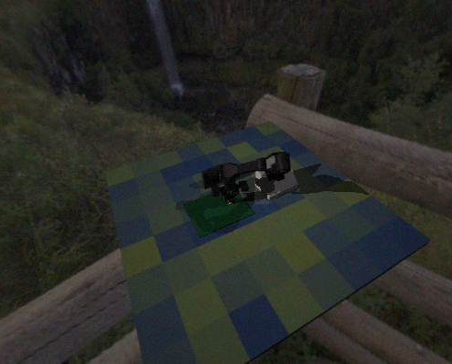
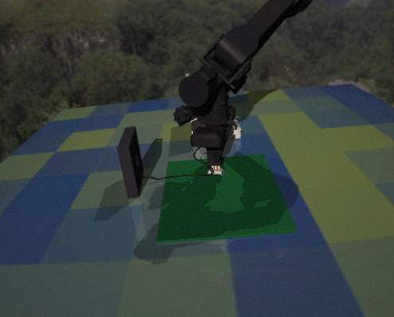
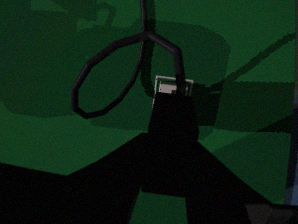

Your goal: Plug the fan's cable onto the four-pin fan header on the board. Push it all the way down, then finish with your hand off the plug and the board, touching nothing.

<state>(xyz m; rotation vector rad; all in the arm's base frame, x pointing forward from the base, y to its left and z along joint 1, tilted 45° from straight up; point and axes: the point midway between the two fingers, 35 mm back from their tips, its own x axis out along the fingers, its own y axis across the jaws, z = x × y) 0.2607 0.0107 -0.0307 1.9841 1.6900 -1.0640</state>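
The white four-pin fan header is 40 mm below my gripper tip and 10 mm to the right of it. From my gripper tip the other things lie so: black fan: 190 mm to the right, 20 mm above; then green board: 70 mm ahead, 50 mm below, 10 mm to the right; then black plug: 10 mm to the right, 10 mm above.
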